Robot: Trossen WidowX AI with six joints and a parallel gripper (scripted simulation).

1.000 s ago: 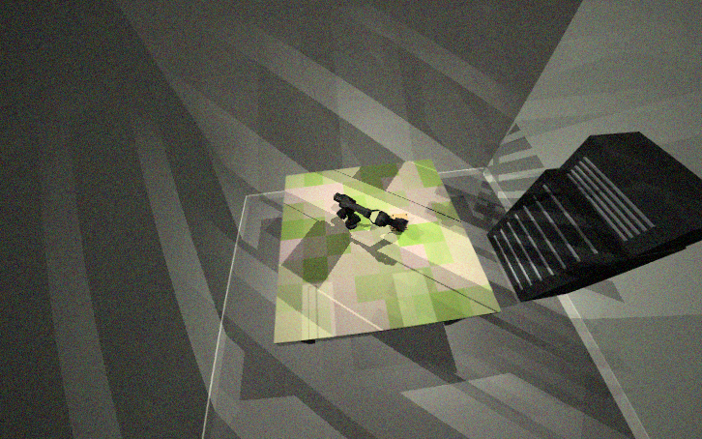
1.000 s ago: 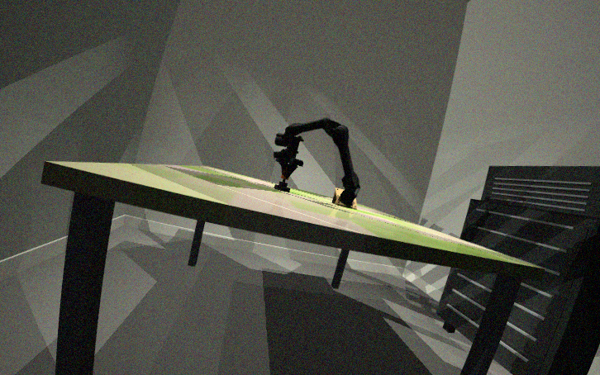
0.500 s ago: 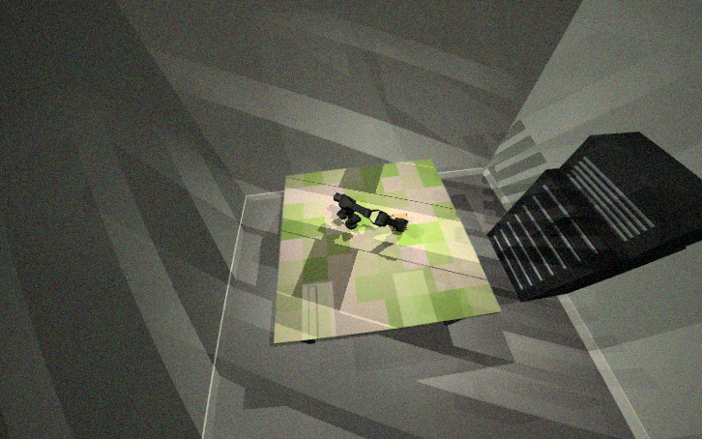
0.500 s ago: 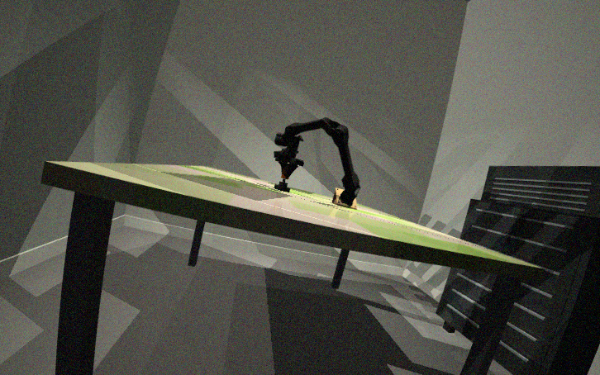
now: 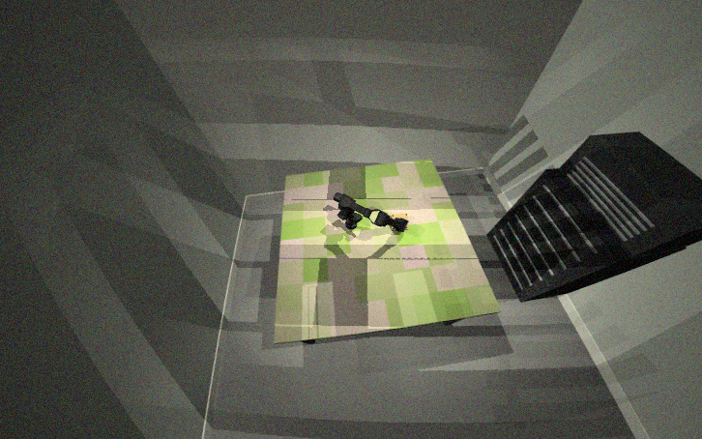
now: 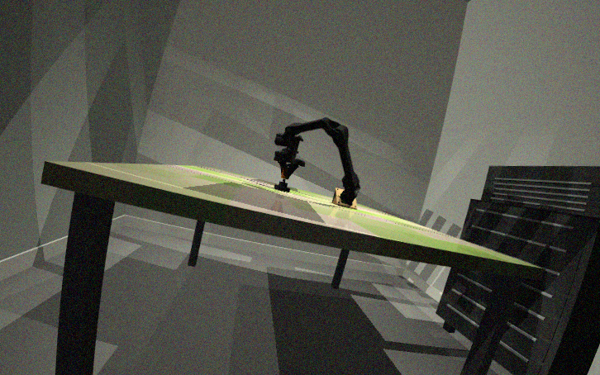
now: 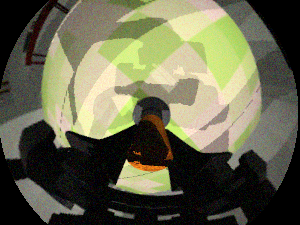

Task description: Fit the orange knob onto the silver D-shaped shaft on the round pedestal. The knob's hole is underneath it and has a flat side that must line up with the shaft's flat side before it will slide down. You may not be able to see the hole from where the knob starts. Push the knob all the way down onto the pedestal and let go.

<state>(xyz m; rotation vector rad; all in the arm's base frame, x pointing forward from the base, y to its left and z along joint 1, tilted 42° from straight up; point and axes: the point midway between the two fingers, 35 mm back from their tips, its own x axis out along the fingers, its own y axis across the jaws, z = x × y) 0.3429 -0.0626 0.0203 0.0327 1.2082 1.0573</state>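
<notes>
Right now my gripper tip is 30 mm below the orange knob. Round my gripper tip: round dark pedestal: 40 mm below.
</notes>
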